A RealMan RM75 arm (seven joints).
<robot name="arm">
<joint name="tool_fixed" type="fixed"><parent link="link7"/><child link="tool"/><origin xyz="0 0 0"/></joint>
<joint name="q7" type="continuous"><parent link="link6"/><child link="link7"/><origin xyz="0 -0.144 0" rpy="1.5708 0 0"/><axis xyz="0 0 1"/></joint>
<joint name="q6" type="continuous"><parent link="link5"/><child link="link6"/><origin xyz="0 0 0" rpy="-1.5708 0 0"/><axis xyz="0 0 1"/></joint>
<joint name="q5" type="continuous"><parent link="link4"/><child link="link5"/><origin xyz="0 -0.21 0" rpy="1.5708 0 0"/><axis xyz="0 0 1"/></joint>
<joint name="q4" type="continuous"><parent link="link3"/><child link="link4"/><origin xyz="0 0 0" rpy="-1.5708 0 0"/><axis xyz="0 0 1"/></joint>
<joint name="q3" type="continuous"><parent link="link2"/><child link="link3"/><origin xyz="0 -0.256 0" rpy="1.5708 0 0"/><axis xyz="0 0 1"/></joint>
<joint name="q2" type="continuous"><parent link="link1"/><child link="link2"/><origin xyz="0 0 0" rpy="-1.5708 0 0"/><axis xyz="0 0 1"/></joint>
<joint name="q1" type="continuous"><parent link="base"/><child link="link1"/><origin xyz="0 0 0.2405"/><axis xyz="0 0 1"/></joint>
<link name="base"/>
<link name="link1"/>
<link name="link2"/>
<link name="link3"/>
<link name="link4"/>
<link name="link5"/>
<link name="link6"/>
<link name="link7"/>
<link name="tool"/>
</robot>
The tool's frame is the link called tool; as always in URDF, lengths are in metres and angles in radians. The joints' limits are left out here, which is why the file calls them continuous.
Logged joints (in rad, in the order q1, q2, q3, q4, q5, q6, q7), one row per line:
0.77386, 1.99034, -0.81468, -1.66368, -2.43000, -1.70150, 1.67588
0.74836, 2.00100, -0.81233, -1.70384, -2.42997, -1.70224, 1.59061
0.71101, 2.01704, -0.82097, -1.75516, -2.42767, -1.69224, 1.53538
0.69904, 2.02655, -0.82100, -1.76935, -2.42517, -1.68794, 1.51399
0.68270, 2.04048, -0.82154, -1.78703, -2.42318, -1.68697, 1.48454
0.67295, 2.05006, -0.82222, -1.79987, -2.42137, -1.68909, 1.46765
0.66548, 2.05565, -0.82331, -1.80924, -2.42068, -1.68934, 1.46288
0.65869, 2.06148, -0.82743, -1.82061, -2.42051, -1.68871, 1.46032
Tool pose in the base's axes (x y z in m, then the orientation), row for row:
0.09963, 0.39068, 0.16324, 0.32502, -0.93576, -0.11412, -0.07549
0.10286, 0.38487, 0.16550, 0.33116, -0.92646, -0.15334, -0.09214
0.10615, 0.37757, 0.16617, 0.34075, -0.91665, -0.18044, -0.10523
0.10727, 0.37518, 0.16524, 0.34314, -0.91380, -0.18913, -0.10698
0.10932, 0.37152, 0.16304, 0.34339, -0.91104, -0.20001, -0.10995
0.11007, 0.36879, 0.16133, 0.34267, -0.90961, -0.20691, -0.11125
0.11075, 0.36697, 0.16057, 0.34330, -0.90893, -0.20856, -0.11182
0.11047, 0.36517, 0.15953, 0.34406, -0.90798, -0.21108, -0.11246
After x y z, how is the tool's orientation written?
As a quaternion, w x y z.
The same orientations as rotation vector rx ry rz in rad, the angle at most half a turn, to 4 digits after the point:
-2.4534, -0.2992, -0.1979
-2.4218, -0.4008, -0.2409
-2.3850, -0.4695, -0.2738
-2.3749, -0.4915, -0.2780
-2.3674, -0.5197, -0.2857
-2.3645, -0.5379, -0.2892
-2.3620, -0.5420, -0.2906
-2.3587, -0.5483, -0.2921

